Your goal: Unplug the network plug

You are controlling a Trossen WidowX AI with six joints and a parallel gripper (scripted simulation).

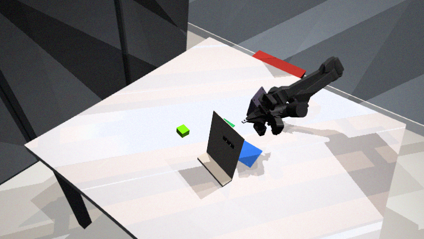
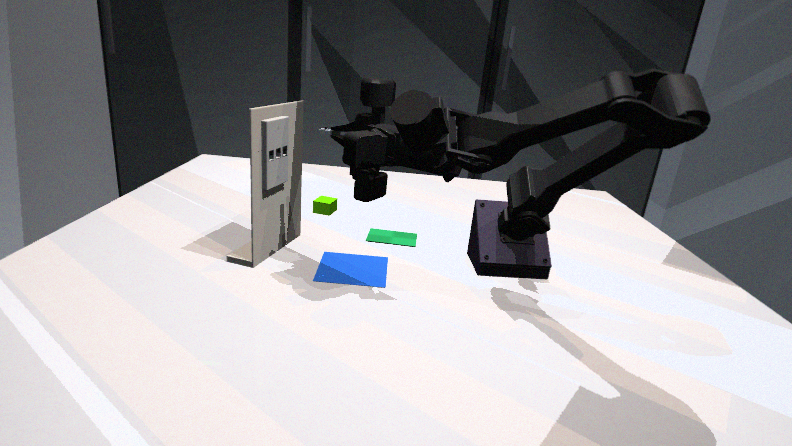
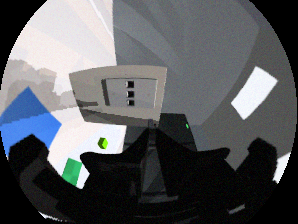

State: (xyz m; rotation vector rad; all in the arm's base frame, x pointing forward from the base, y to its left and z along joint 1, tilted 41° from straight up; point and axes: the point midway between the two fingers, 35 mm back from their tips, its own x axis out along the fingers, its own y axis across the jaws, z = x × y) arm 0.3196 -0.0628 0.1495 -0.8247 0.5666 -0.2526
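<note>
Now: the blue square 50 mm behind my gripper tip, 30 mm to the left of it and 230 mm below it. The rest, counted from my gripper tip: green flat patch: 120 mm behind, 130 mm to the right, 230 mm below; upright panel: 100 mm ahead, 30 mm to the right, 110 mm below; white network plug: right at my gripper tip.
</note>
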